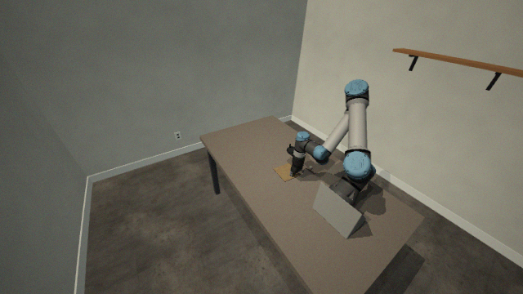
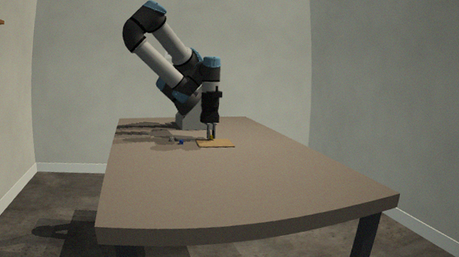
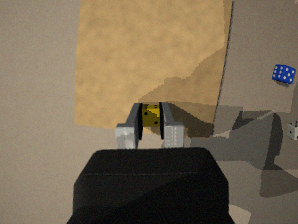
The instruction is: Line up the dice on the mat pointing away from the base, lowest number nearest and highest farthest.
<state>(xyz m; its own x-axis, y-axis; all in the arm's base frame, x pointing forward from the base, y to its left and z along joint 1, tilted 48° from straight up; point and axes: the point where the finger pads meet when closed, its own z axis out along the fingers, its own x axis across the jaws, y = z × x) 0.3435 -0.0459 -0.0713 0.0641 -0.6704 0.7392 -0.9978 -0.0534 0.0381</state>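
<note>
Right now my hand is 10 mm above the yellow die. From my hand the other things lie so: tan mat (50 mm ahead, 30 mm below); white die (170 mm to the right, 20 mm below, 20 mm behind); blue die (130 mm to the right, 50 mm ahead, 20 mm below).
</note>
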